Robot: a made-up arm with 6 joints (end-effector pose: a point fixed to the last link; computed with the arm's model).
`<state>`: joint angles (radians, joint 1 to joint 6).
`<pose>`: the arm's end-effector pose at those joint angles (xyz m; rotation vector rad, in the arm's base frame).
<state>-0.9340 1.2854 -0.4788 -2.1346 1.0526 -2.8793</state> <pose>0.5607 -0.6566 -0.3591 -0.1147 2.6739 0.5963</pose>
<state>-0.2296 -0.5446 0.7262 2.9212 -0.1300 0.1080</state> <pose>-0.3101 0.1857 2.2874 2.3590 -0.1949 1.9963</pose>
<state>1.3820 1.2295 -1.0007 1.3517 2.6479 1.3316</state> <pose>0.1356 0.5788 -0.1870 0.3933 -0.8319 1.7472</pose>
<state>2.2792 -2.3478 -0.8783 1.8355 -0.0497 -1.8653</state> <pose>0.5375 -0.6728 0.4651 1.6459 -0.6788 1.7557</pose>
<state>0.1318 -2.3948 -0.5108 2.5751 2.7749 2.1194</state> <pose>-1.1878 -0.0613 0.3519 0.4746 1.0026 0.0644</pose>
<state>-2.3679 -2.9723 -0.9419 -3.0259 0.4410 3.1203</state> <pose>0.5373 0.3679 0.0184 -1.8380 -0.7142 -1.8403</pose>
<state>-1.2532 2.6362 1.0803 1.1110 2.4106 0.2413</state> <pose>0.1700 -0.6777 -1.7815 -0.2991 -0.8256 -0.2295</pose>
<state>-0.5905 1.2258 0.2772 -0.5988 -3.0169 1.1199</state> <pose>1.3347 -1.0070 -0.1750 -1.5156 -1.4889 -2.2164</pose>
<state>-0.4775 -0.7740 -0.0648 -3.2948 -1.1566 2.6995</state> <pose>-0.0176 0.1348 1.8158 0.0269 -1.8920 0.0500</pose>
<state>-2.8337 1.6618 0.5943 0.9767 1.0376 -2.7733</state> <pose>-1.7027 -0.4751 -0.6717 1.5332 -2.2022 -1.0985</pose>
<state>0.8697 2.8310 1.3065 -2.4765 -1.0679 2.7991</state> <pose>0.1539 0.3201 -1.8778 -0.1064 0.5945 1.4057</pose>
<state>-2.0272 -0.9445 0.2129 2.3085 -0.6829 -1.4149</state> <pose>0.3501 0.5405 1.9507 1.6569 0.4454 2.4664</pose>
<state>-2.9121 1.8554 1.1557 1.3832 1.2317 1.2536</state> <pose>-1.9527 -0.4345 -0.6236 -1.4311 1.7391 -0.9110</pose>
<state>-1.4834 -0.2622 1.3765 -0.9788 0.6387 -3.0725</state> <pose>-0.0878 0.2797 2.4620 1.1325 -0.3087 2.3563</pose>
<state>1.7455 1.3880 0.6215 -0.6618 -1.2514 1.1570</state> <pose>-0.2361 1.8506 -0.2545 1.5300 -1.2369 -2.4407</pose>
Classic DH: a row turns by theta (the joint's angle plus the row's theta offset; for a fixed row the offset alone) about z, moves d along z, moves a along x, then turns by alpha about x. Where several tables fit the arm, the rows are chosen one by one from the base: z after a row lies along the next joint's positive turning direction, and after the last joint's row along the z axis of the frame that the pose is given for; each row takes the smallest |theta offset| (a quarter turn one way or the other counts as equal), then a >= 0, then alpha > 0; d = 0 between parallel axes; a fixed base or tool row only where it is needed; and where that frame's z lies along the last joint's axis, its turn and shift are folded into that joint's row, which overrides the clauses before.
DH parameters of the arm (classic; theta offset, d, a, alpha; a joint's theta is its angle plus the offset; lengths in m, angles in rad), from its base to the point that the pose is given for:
joint 1: 0 0.283 0 -1.5708
joint 2: -1.5708 0 1.199 3.1416
joint 3: 0 0 0 -1.5708
joint 4: 0 -1.017 0 1.5708
joint 5: 0 0.113 0 -1.5708
joint 6: 1.5708 0 0 1.5708
tool (fixed): -1.5708 0 0 0

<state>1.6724 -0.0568 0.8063 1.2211 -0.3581 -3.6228</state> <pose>-0.0135 0.5137 2.3219 -2.4475 -1.4631 -1.1864</pose>
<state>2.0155 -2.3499 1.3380 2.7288 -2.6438 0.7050</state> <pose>0.6373 -1.5779 -1.1266 1.4623 1.7939 1.1252</pose>
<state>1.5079 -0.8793 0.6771 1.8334 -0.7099 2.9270</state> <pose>-0.0933 -1.0142 2.0661 -2.7856 0.3075 -1.3180</pose>
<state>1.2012 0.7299 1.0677 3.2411 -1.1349 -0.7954</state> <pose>0.5319 1.6843 1.5030 -0.9970 -1.4804 -0.8673</pose>
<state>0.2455 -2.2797 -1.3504 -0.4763 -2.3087 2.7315</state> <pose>-0.2278 -0.1606 0.2863 -2.1725 -0.5875 2.0148</pose>
